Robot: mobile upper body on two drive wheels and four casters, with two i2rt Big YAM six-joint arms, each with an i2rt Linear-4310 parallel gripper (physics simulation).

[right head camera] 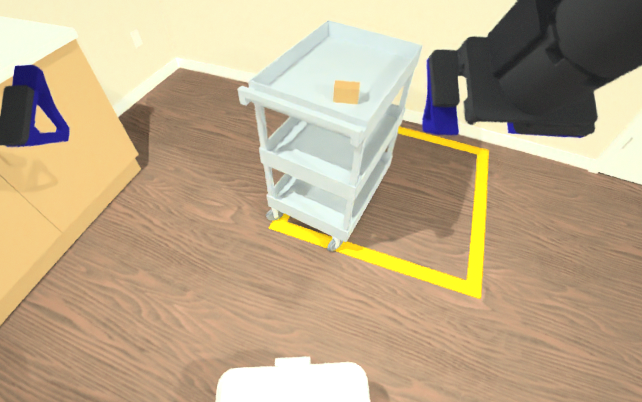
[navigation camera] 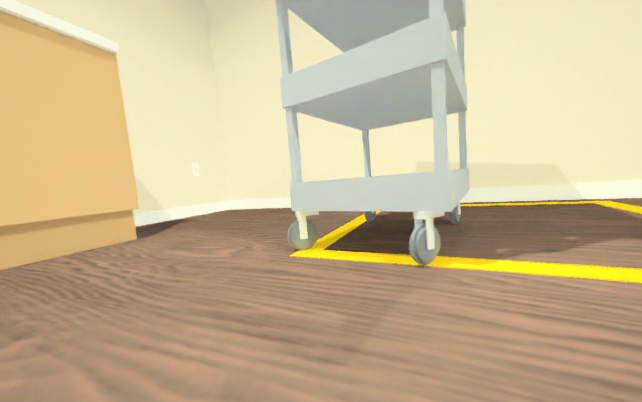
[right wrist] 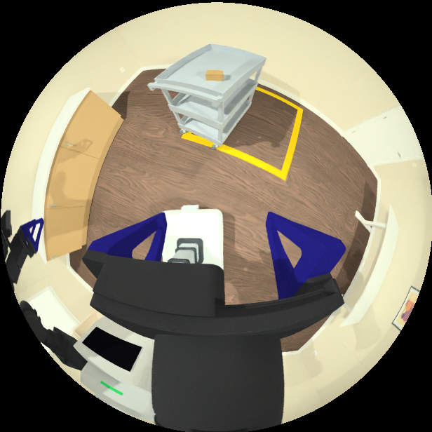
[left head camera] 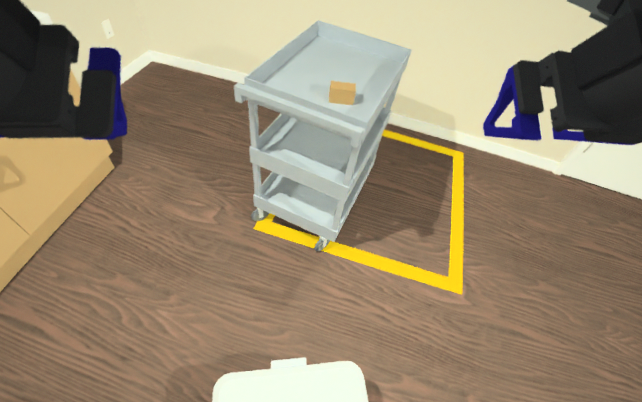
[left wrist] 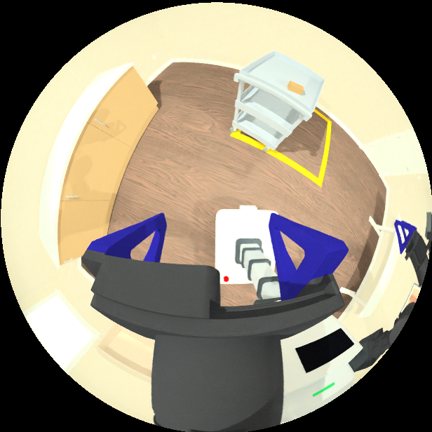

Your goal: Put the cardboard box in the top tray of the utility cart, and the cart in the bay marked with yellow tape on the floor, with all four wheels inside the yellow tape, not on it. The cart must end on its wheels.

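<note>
The grey utility cart (left head camera: 300, 171) (right head camera: 307, 173) (navigation camera: 360, 193) stands upright on its wheels at the left end of the yellow tape bay (left head camera: 457, 220) (right head camera: 477, 220) (navigation camera: 540, 267). The small cardboard box (left head camera: 342, 93) (right head camera: 346, 92) (left wrist: 295, 88) (right wrist: 214, 75) lies in its top tray, near the handle end. In the navigation camera, the near right wheel (navigation camera: 424, 245) is on the near tape line. The near left wheel (navigation camera: 302, 235) is at the tape's outer corner. A far wheel (navigation camera: 370, 216) is at the left line. My left gripper (left wrist: 217, 218) and right gripper (right wrist: 216, 214) are open and empty, raised away from the cart.
A wooden cabinet (left head camera: 55, 185) (right head camera: 65, 165) (navigation camera: 60, 130) stands left of the cart. Walls with a white baseboard (navigation camera: 525, 194) run behind the bay. My white base (left head camera: 292, 382) (right head camera: 295, 382) is in front of the cart, with floor between them. A white table (right wrist: 375, 270) stands at the right.
</note>
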